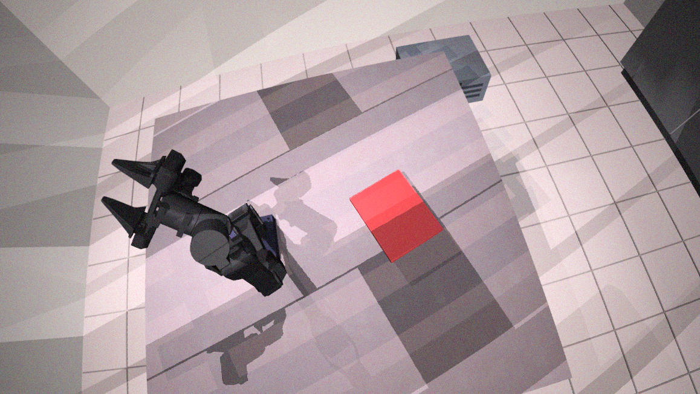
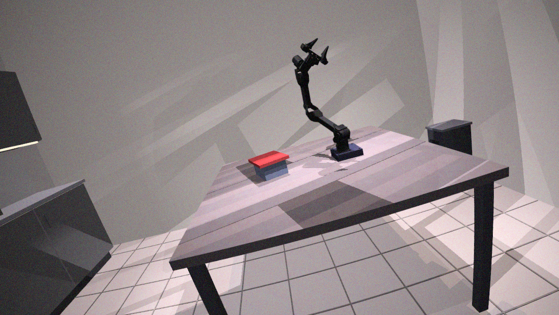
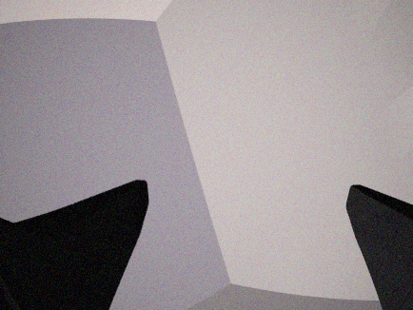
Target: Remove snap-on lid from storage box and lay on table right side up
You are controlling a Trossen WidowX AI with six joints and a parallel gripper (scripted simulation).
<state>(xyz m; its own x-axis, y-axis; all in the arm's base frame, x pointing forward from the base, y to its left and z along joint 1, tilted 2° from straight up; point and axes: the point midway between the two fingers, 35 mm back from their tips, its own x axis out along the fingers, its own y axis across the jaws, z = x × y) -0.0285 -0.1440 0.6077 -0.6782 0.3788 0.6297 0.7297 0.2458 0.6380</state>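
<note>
My gripper tip is now 570 mm above the red lid, 490 mm short of it and 20 mm to the right of it. Round my gripper tip: storage box: 620 mm below, 490 mm ahead, 20 mm to the left.
</note>
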